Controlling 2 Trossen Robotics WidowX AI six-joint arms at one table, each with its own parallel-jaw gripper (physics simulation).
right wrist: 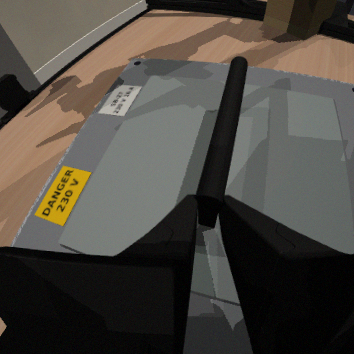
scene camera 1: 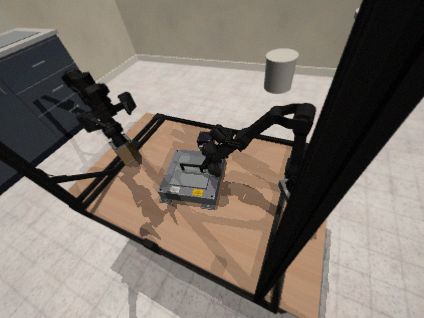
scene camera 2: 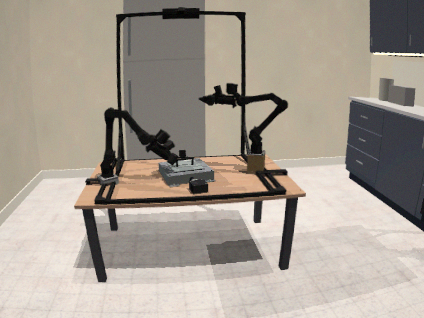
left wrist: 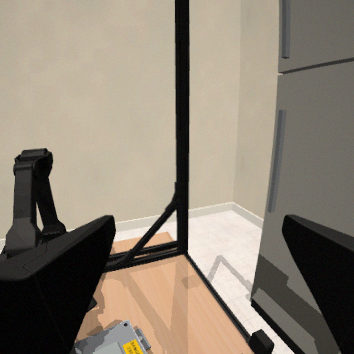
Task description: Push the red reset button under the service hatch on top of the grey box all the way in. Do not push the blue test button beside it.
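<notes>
The grey box (scene camera 1: 187, 198) (scene camera 2: 192, 176) (left wrist: 117, 330) (right wrist: 92, 145) stands on the table. Its hatch (scene camera 1: 190, 179) (right wrist: 125, 175) covers much of the top and looks flat or nearly so; I cannot tell if it is slightly raised. A black bar handle (scene camera 1: 191, 165) (right wrist: 227, 120) stands on the hatch. My right gripper (scene camera 1: 204, 167) (scene camera 2: 174, 159) (right wrist: 206, 203) is shut on the handle's near end in the right wrist view. My left gripper (scene camera 2: 201, 99) (left wrist: 199, 223) is open and empty, high above the table. The red and blue buttons do not show.
A small black block (scene camera 1: 204, 139) (scene camera 2: 198, 186) stands close to the box. A wooden block (scene camera 1: 129, 154) (scene camera 2: 256, 164) (right wrist: 300, 17) carries my left arm's base. Black frame rails border the table (scene camera 1: 235, 220) (scene camera 2: 230, 187), and tall posts (scene camera 2: 119, 90) (left wrist: 182, 125) rise at its edge.
</notes>
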